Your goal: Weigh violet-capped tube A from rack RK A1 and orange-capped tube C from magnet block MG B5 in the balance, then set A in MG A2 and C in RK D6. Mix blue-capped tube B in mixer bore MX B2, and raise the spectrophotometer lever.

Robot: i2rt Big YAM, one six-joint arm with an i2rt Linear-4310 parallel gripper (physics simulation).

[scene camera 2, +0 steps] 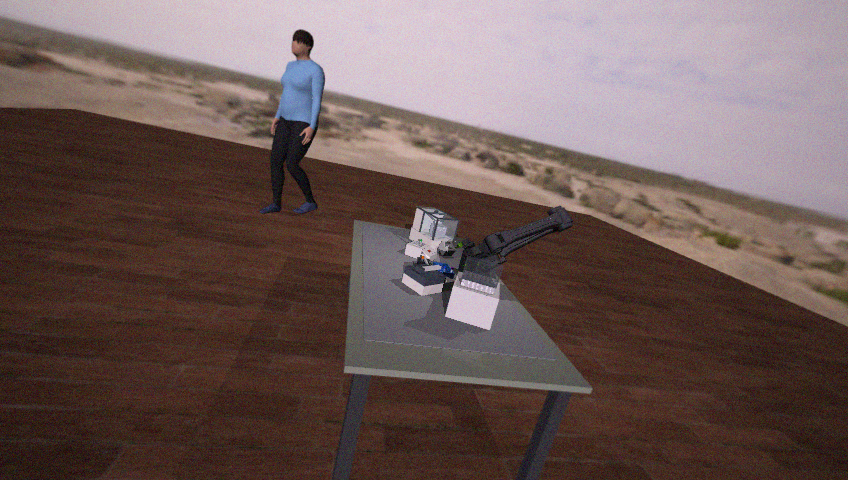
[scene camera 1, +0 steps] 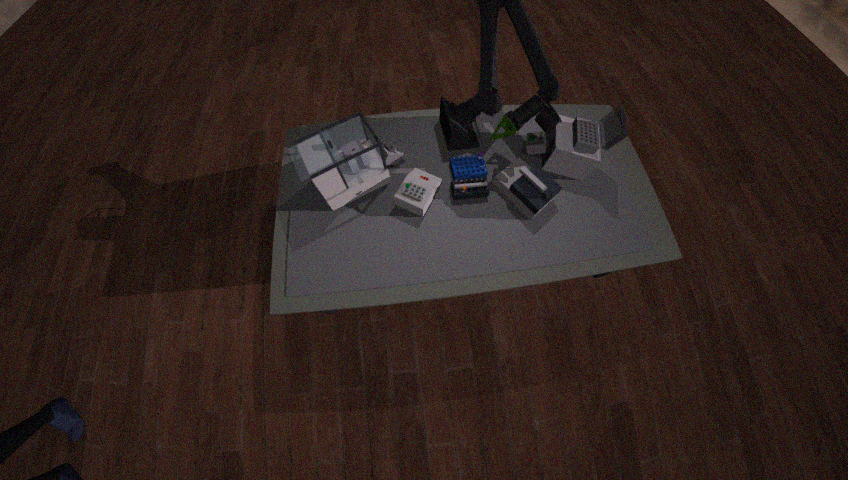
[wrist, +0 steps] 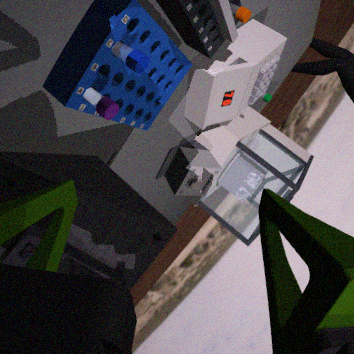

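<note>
My gripper is open, with nothing between its green fingers, above the table behind the blue rack. Violet-capped tube A stands in the rack at A1. Blue-capped tube B stands in its row C. Orange-capped tube C is at the dark magnet block in front of the rack; its body is mostly hidden. The glass-walled balance stands at the far left in scene camera 1. I cannot tell the lever's state.
A white keypad unit with a red display stands between balance and rack. A dark-topped device and a tall white box stand right of the rack in scene camera 1. A person is beyond the table.
</note>
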